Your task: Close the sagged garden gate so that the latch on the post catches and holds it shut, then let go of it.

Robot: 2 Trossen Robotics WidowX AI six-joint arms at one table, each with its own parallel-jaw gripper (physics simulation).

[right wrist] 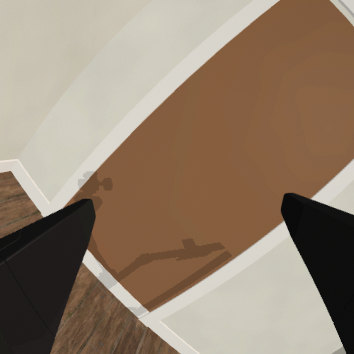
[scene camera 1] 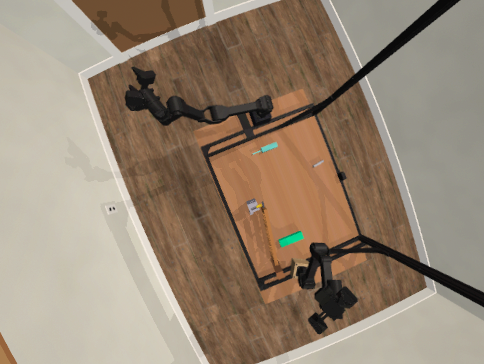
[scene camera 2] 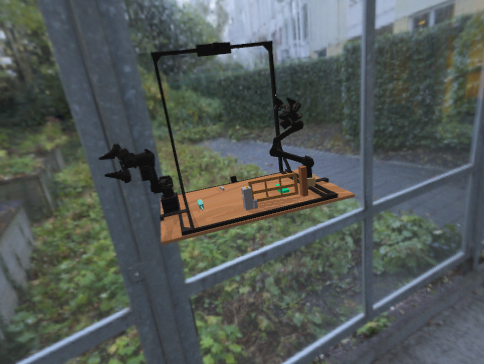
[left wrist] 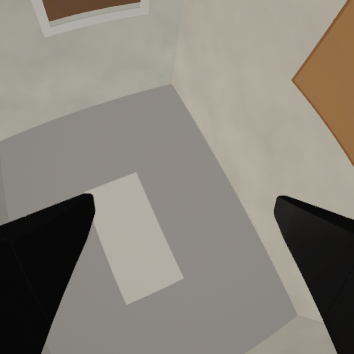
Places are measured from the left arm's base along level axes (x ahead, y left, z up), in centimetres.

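Where they show: left gripper, fingertip midpoint: (scene camera 1: 328, 314) (scene camera 2: 281, 97) (left wrist: 186, 204); right gripper, fingertip midpoint: (right wrist: 189, 205) (scene camera 1: 130, 76) (scene camera 2: 101, 167); left arm's base at its link origin: (scene camera 1: 301, 271) (scene camera 2: 307, 176); right arm's base at its link origin: (scene camera 1: 261, 111) (scene camera 2: 168, 196).
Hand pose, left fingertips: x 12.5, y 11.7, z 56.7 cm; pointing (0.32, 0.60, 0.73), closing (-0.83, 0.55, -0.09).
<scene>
Things, the pixels of their centre, and the offset from my left fingertips. "spot": a spot on its surface instead.
- orange-brown gate at the middle of its body: (scene camera 1: 261, 230) (scene camera 2: 270, 191) dx +9.6, dy +17.3, dz -56.2 cm
- brown hinge post at a spot on its surface: (scene camera 2: 303, 181) spot: dx -10.8, dy +6.8, dz -54.0 cm
- grey latch post at a spot on its surface: (scene camera 1: 251, 205) spot: dx +24.3, dy +25.8, dz -50.5 cm
- small yellow piece at a spot on its surface: (scene camera 1: 259, 206) spot: dx +24.4, dy +21.3, dz -50.8 cm
- green block at the middle of its body: (scene camera 1: 290, 238) (scene camera 2: 282, 189) dx +5.3, dy -3.0, dz -62.8 cm
- teal-handled tool at the middle of its body: (scene camera 1: 264, 149) (scene camera 2: 201, 205) dx +57.9, dy +22.1, dz -63.0 cm
- small grey piece at the middle of its body: (scene camera 1: 318, 163) (scene camera 2: 221, 188) dx +54.7, dy -12.9, dz -63.6 cm
The orange-brown gate (scene camera 1: 270, 235) (scene camera 2: 272, 178) stands between a brown hinge post (scene camera 2: 303, 181) and a grey latch post (scene camera 1: 251, 205) (scene camera 2: 247, 199). Its free end is at the grey post, beside a small yellow piece (scene camera 1: 259, 206). Whether the latch has caught is too small to tell. My left gripper (scene camera 1: 336, 316) (scene camera 2: 287, 101) (left wrist: 186, 204) is open and empty, raised far from the gate beyond the hinge-post end. My right gripper (scene camera 1: 131, 82) (scene camera 2: 104, 167) (right wrist: 189, 205) is open and empty, off the table's opposite end. The gate shows in neither wrist view.
A green block (scene camera 1: 291, 239) (scene camera 2: 284, 189) lies beside the gate. A teal-handled tool (scene camera 1: 270, 147) (scene camera 2: 200, 203) and a small grey piece (scene camera 1: 318, 163) (scene camera 2: 222, 188) lie farther off. A tan object (scene camera 1: 296, 268) is near the left arm's base. Black frame bars (scene camera 2: 260, 213) edge the table.
</scene>
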